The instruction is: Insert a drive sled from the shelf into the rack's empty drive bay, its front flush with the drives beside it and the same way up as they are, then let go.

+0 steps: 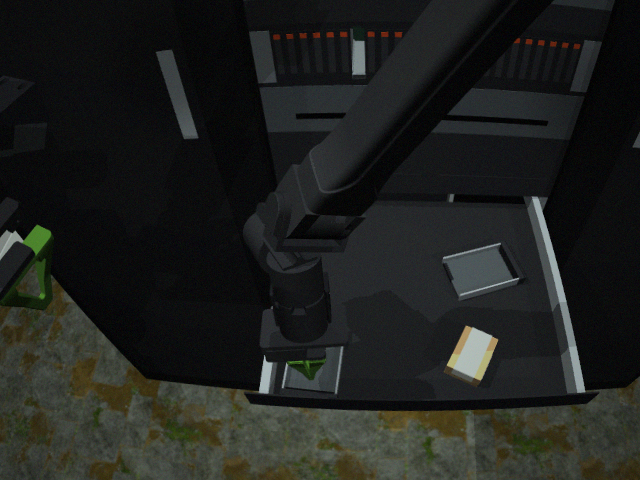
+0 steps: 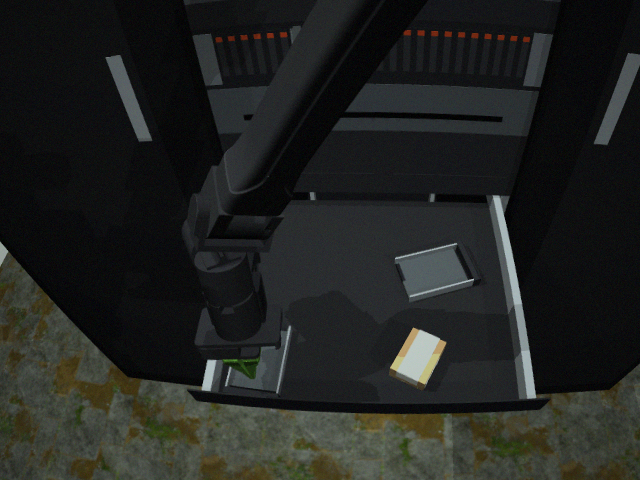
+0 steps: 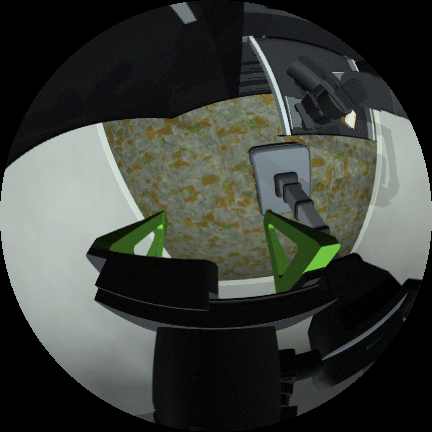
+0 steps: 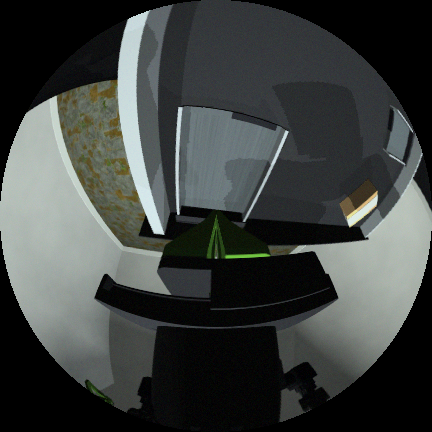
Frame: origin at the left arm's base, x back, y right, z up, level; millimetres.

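Where they show: left gripper, fingertip midpoint: (image 1: 12, 284) (image 3: 215, 215); right gripper, fingertip midpoint: (image 1: 311, 376) (image 2: 253, 375) (image 3: 303, 123) (image 4: 215, 215).
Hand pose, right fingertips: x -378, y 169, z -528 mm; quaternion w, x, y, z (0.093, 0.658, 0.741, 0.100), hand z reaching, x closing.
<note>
Things, the pixels of their top centre, and the offset from my right fingertips. "*": a spot on its surface instead.
- drive sled, top centre: (image 4: 219, 184) (image 1: 313, 360) (image 2: 257, 359) (image 3: 300, 114) dy +0, dx -29, dz -9 mm
- pale upright strip, surface spot: (image 1: 358, 56) * dy +57, dx -393, dz +241 mm
- orange box, top centre: (image 2: 419, 354) (image 1: 473, 351) (image 4: 363, 210) (image 3: 350, 116) dy +221, dx -39, dz +1 mm
- dark front lip, surface spot: (image 2: 367, 404) (image 1: 427, 401) * dy +154, dx +35, dz +7 mm
One drive sled (image 1: 332, 370) (image 2: 271, 367) (image 4: 210, 155) lies flat, open side up, in the shelf's front left corner, its dark end toward the front edge. Another sled (image 1: 480, 271) (image 2: 435, 271) (image 4: 399, 134) lies at an angle at the right, its dark end to the right. My right gripper (image 1: 309, 377) (image 2: 251, 376) (image 4: 215, 215) points down over the corner sled, fingertips together with no sled between them; contact is unclear. My left gripper (image 3: 215, 215) is open and empty, away from the shelf. A pale upright strip (image 1: 358, 56) breaks the row of orange-tabbed drives; whether it is the empty bay is unclear.
A small white and orange box (image 1: 472, 353) (image 2: 418, 357) (image 3: 351, 120) (image 4: 362, 204) lies on the shelf at the front right. Pale side rails (image 1: 554, 279) (image 2: 509, 263) and a dark front lip (image 1: 423, 401) (image 2: 367, 404) edge the shelf. My right arm hides part of the drive row.
</note>
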